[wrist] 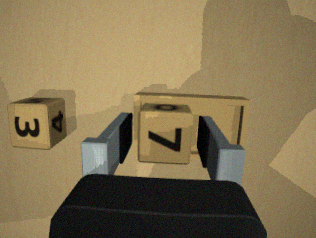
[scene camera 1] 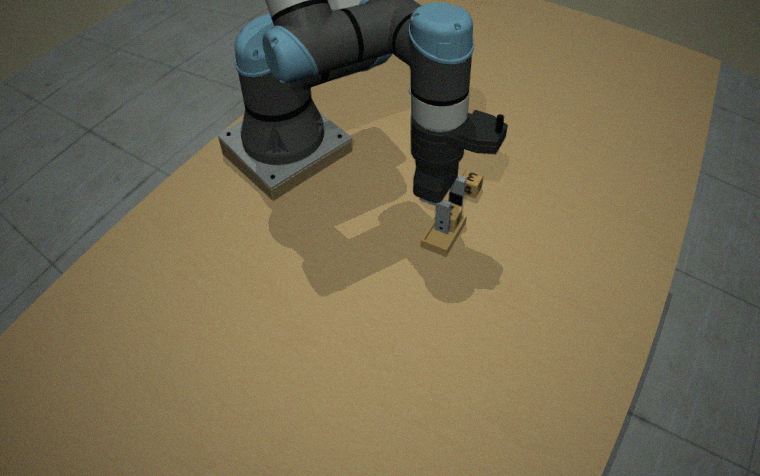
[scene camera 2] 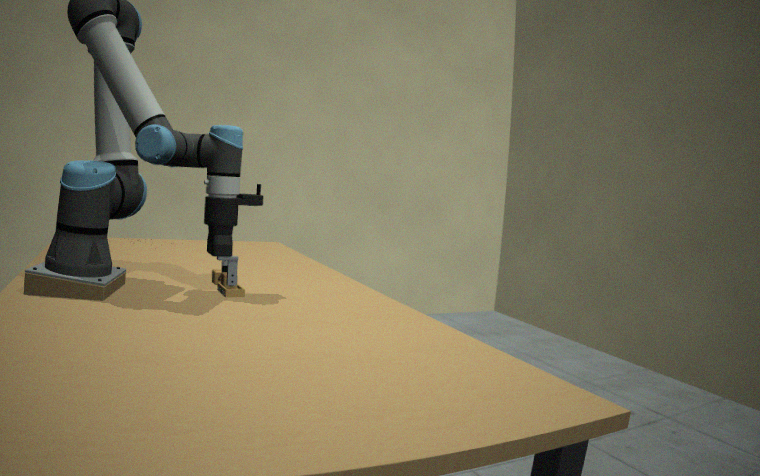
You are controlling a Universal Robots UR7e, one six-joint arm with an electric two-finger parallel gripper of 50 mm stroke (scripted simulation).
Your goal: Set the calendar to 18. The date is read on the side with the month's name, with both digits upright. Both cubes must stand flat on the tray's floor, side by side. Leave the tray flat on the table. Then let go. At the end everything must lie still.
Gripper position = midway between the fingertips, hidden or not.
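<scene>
My gripper (scene camera 1: 448,219) is visible, and you'd also find the gripper (wrist: 165,130) from the wrist and the gripper (scene camera 2: 228,283) from the other scene camera. There's a wooden tray (scene camera 1: 433,240) as well, and the wrist view has that tray (wrist: 230,113) too.
</scene>
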